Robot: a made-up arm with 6 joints.
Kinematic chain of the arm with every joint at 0, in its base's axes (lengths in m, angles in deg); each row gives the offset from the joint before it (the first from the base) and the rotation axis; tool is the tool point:
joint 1: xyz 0 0 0.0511 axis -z
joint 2: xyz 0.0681 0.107 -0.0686 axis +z
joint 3: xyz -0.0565 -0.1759 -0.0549 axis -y
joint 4: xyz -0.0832 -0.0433 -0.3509 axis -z
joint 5: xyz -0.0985 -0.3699 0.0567 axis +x
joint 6: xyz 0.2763 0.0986 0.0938 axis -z
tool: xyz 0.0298 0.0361 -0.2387
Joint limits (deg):
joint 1: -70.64..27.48
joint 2: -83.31..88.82
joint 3: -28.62..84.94
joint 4: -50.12..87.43
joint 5: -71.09..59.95
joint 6: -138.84..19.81
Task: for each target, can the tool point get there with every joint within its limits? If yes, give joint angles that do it. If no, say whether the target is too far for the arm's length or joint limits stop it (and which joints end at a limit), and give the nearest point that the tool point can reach.
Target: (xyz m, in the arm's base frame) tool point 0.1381 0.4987 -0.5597
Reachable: yes | joints -53.47 73.37 -0.26 -32.23 -26.76 -9.30
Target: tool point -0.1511 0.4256 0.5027
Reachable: no: joint limits stop it (at a limit: joint 1, joint 3, joint 4, joint 5, joint 6) | nearest point -0.2002 0.6458 0.3009 | short by 0.303 m
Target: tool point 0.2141 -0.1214 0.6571
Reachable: no: joint limits stop it (at a limit: joint 1, joint 3, joint 4, joint 5, joint 6) | nearest point 0.3679 -0.2377 0.3009 | short by 0.405 m
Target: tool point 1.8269 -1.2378 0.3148
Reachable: no: too far | nearest point 0.7594 -0.4288 -0.0281 | short by 1.383 m
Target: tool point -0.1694 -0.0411 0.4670
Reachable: no: joint limits stop it (at a limit: joint 1, joint 2, joint 3, joint 4, joint 5, joint 6) | nearest point -0.3733 -0.2188 0.3009 | short by 0.317 m
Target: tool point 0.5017 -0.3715 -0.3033
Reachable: yes | joints 12.69 18.16 47.73 1.81 -14.04 -3.78
